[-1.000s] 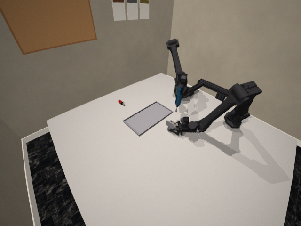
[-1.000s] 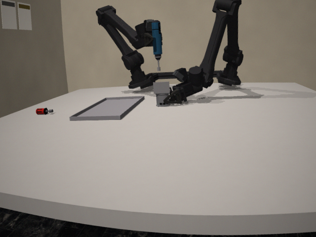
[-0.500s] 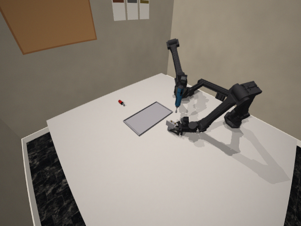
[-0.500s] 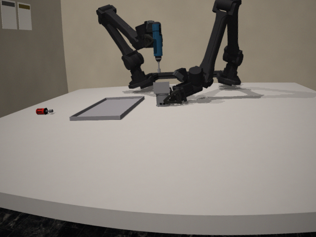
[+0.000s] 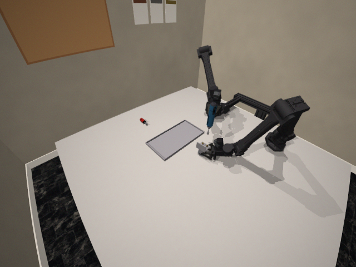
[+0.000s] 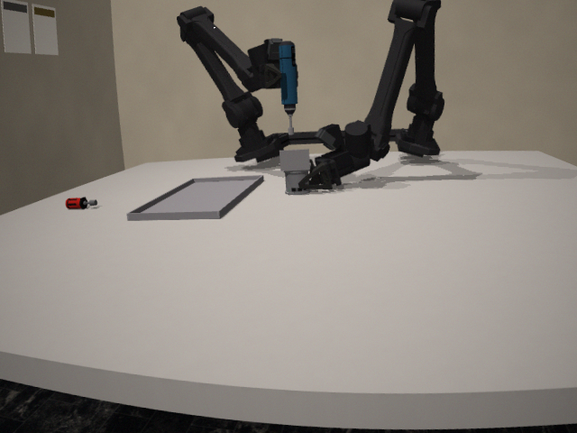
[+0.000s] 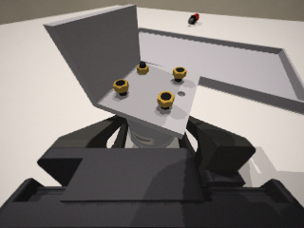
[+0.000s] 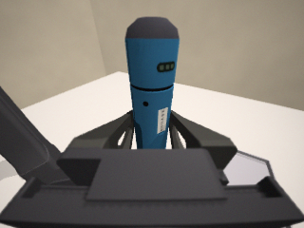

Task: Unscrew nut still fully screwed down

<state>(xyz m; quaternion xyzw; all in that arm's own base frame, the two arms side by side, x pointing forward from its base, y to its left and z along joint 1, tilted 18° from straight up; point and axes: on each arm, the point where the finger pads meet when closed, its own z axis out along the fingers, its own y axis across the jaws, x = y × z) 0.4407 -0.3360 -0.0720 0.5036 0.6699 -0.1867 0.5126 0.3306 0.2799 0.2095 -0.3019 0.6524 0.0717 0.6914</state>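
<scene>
Now: left hand 1 cm below the joint module. From my left hand the other things lie so: short red-handled tool 57 cm to the right, 9 cm ahead, 1 cm below; l-shaped bracket 5 cm above; grey tray 24 cm to the right, 3 cm ahead, 2 cm below.
</scene>
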